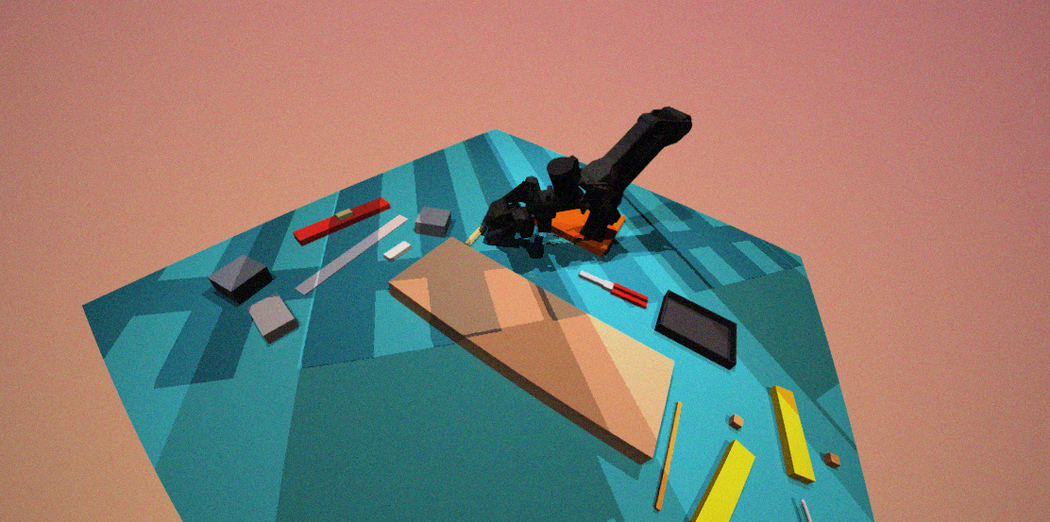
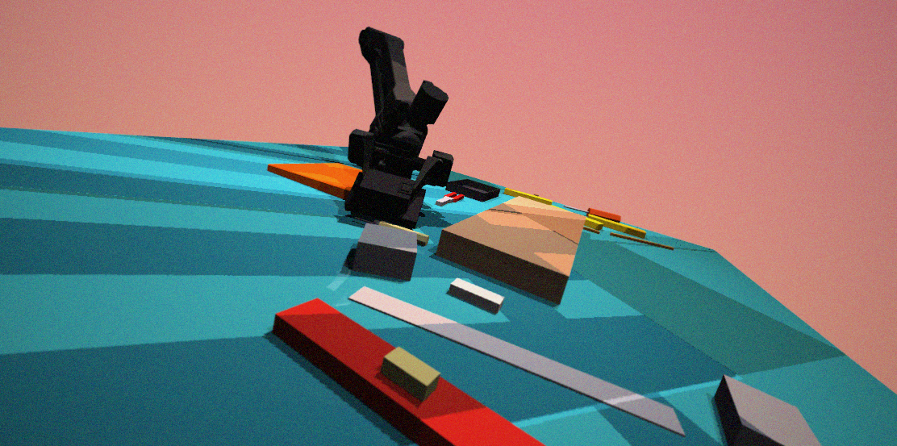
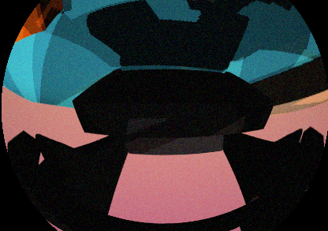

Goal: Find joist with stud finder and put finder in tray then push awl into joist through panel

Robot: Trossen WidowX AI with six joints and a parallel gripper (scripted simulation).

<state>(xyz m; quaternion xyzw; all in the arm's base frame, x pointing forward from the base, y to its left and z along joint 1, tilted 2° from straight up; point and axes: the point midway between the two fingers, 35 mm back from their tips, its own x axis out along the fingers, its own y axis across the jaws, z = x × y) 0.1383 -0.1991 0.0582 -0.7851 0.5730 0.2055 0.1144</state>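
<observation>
Now: gripper tip 10 mm short of the stud finder, 10 mm to the right of it and 10 mm above it. Also, from my gripper tip: white block 200 mm ahead, 130 mm to the right, 60 mm below; green light 30 mm ahead; awl 20 mm ahead, 30 mm to the right, 60 mm below.
</observation>
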